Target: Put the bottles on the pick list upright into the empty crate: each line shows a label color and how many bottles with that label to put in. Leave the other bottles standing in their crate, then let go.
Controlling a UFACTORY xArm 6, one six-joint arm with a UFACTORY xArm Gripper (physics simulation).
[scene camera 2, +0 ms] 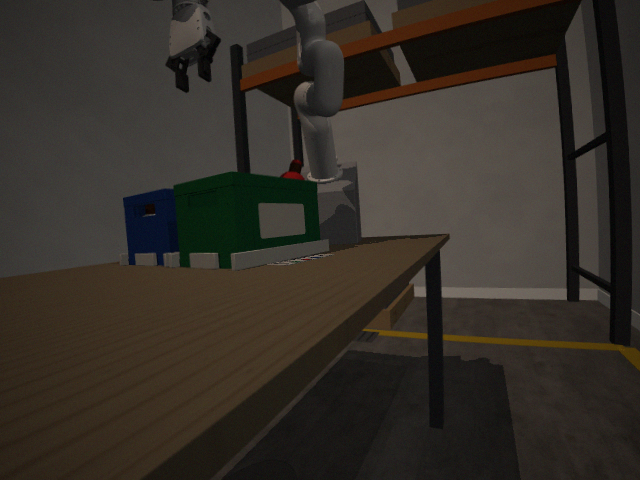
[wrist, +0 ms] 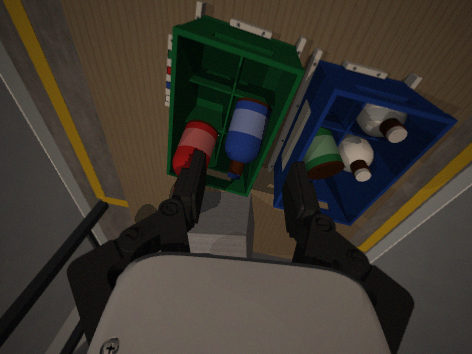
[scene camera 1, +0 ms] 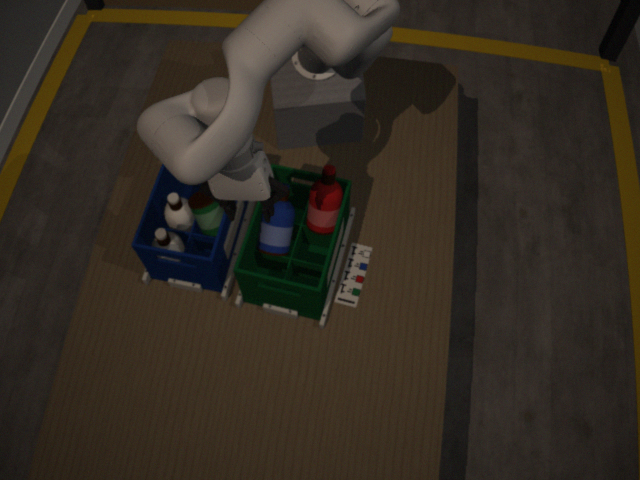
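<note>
My gripper is open and empty, high above the crates. The green crate holds a blue bottle in a rear compartment and a red bottle beside it. The red one reaches above the rim; a finger partly hides it in the wrist view. The blue crate holds two white bottles and a green-labelled bottle whose brown base points up. The pick list is unreadable.
The crates stand side by side on the wooden table, between low white guide strips. The grey robot pedestal stands behind them. An orange-beamed rack rises at the back.
</note>
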